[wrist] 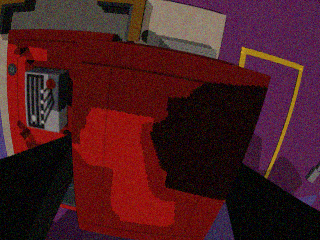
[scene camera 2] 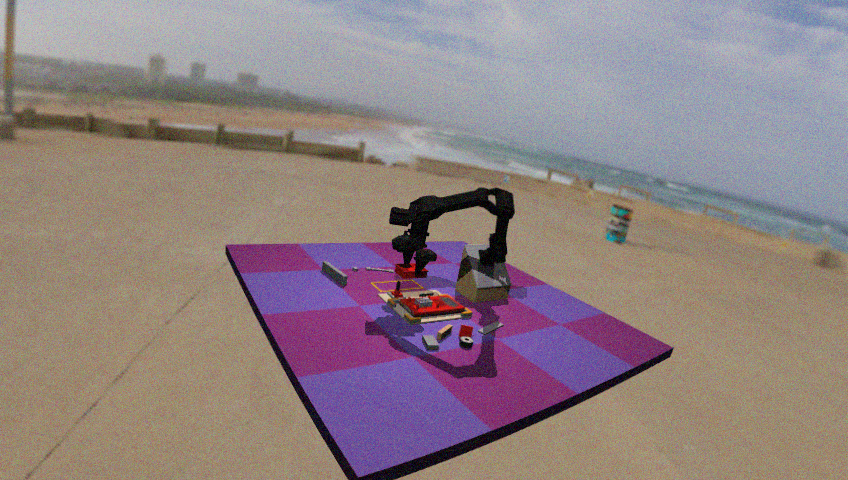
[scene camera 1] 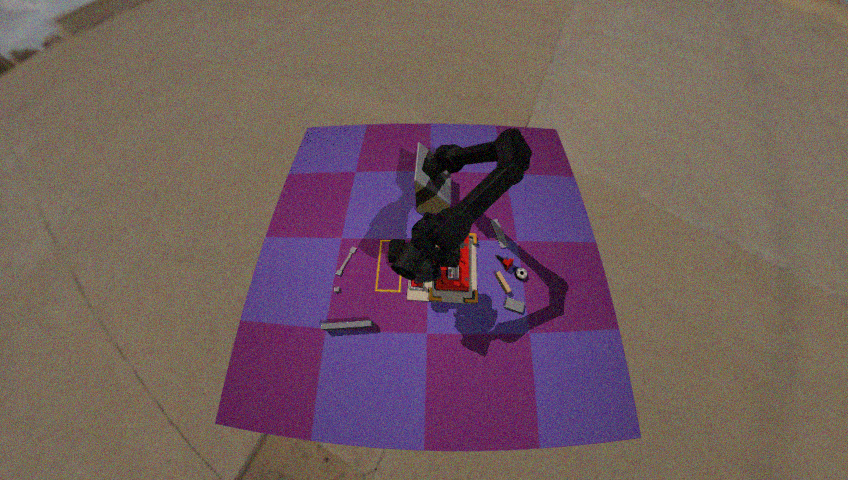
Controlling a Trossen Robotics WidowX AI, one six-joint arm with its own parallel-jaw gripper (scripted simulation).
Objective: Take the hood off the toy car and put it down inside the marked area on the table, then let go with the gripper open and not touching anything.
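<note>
Hood held in my gripper. Gripper visible: scene camera 1, wrist view.
</note>
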